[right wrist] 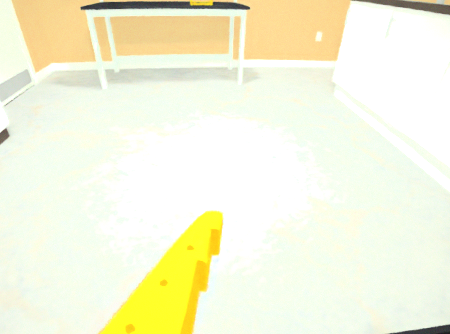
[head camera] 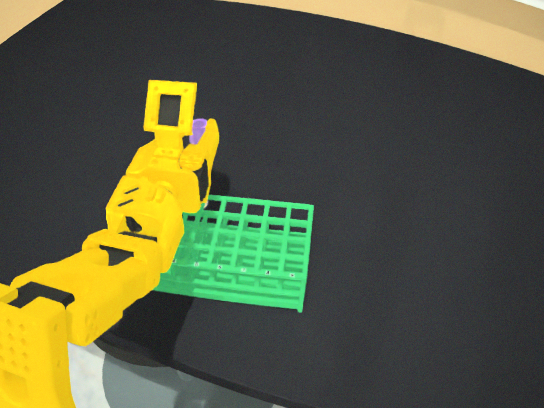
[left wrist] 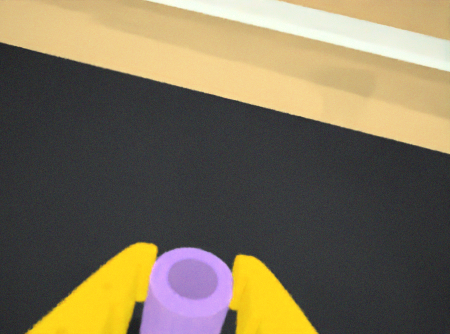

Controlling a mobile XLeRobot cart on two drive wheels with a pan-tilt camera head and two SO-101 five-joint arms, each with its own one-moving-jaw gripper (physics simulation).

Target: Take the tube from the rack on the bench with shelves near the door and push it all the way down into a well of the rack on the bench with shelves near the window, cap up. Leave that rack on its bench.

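Frame: origin at the left arm's base, x back, y right, z up, level; centimetres.
Seen in the pictures: left hand, tool point: [left wrist: 152,265]; right hand, tool point: [right wrist: 221,228].
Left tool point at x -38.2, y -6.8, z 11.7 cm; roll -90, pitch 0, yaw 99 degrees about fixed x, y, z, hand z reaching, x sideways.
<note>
Pixels of each thing's top centre, then the offset from my left tool point to it. "spot": a spot on its surface instead. Level surfaces: height alone.
- tube's purple cap, top centre: [left wrist: 183,284] [head camera: 196,125] dx +0.3, dy +0.8, dz +0.0 cm
- green rack, surface spot: [head camera: 306,250] spot: dx +5.2, dy +13.8, dz -7.3 cm
- black bench top, surface height: dz -13.0 cm
The tube's purple cap [head camera: 198,131] [left wrist: 187,300] points up between the jaws of my left gripper [head camera: 201,129] [left wrist: 193,277], which press on its two sides. The arm hides most of the tube's body; a small pale tip shows below the gripper at the far edge of the green rack [head camera: 306,250]. I cannot tell whether that tip is in a well or above the rack. The rack stands on the black bench top [head camera: 400,225], its left part hidden by the arm. My right gripper [right wrist: 214,220] is fully open, with one notched jaw in view over the floor.
A tan wall [left wrist: 210,65] rises behind the bench. The near bench edge runs below the rack in the head view. In the right wrist view, a white-legged bench [right wrist: 165,12] stands far off, with a yellow thing [right wrist: 201,3] on top, and white cabinets [right wrist: 395,65] stand at right.
</note>
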